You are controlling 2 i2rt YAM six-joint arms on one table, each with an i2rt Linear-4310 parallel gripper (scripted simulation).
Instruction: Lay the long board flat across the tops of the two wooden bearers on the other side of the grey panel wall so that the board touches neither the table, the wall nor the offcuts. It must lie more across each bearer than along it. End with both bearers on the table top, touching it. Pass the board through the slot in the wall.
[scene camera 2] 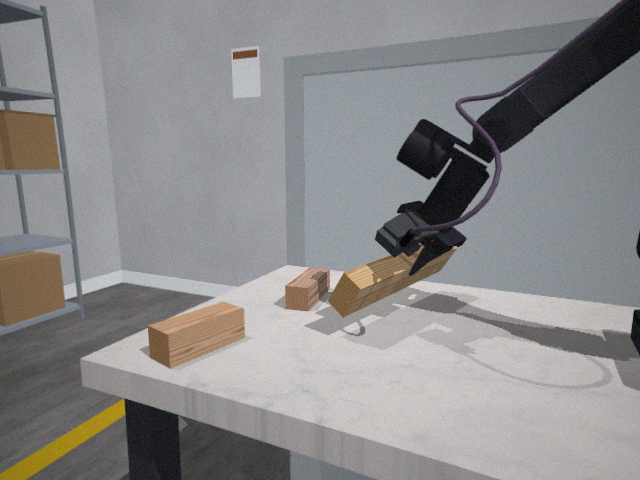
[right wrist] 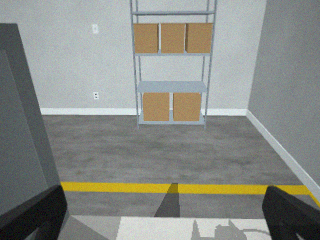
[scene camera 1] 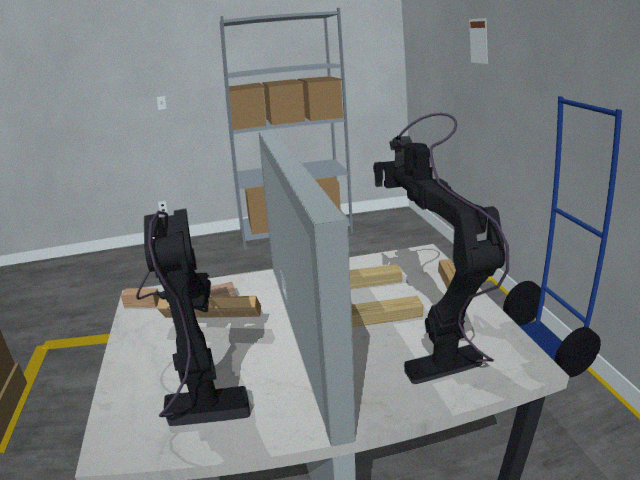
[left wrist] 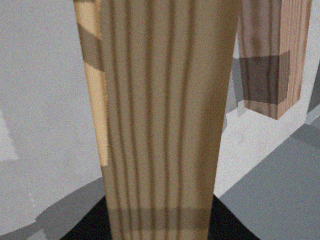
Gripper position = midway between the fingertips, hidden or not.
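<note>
A long board point(scene camera 2: 358, 288) is visible, also in scene camera 1 point(scene camera 1: 229, 306) and in the left wrist view point(left wrist: 158, 84); in the right wrist view the board is out of frame. My left gripper point(left wrist: 159, 196) is visible. My right gripper point(scene camera 1: 389, 165) is visible as well, and appears also in the right wrist view point(right wrist: 163, 195).
</note>
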